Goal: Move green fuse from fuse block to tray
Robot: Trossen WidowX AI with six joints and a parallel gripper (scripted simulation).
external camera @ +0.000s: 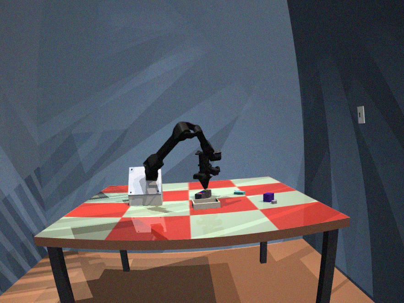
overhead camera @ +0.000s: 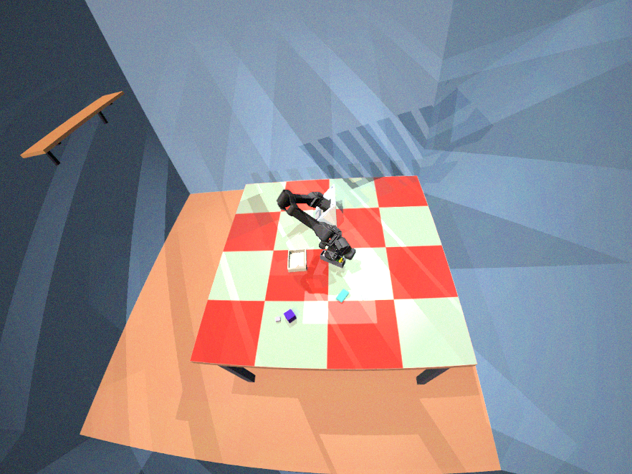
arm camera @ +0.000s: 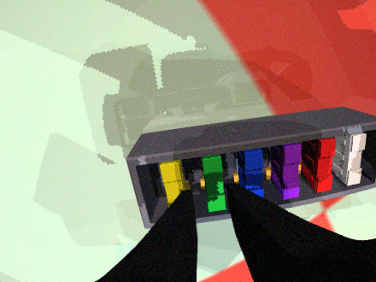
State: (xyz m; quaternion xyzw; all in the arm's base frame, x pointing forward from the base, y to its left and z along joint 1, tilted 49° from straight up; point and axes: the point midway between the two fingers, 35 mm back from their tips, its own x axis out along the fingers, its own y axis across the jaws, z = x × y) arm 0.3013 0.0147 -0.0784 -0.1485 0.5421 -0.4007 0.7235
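Now: gripper tip 30 mm above the green fuse. Also, from my gripper tip: beige tray 230 mm to the right, 50 mm below; then teal block 200 mm ahead, 30 mm to the left, 40 mm below; then purple cube 330 mm ahead, 210 mm to the right, 30 mm below.
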